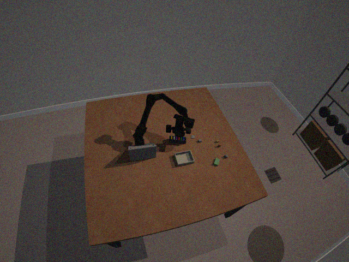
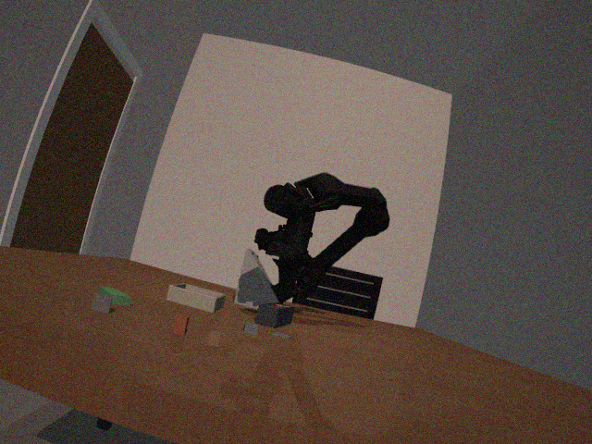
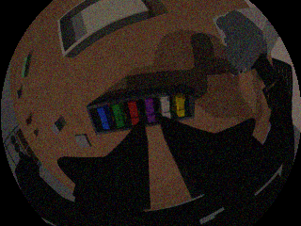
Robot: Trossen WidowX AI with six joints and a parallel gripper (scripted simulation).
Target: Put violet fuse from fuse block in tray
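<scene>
Now: the violet fuse 40 mm below my gripper tip. Round my gripper tip: pale tray (180 mm to the right, 60 mm below).
</scene>
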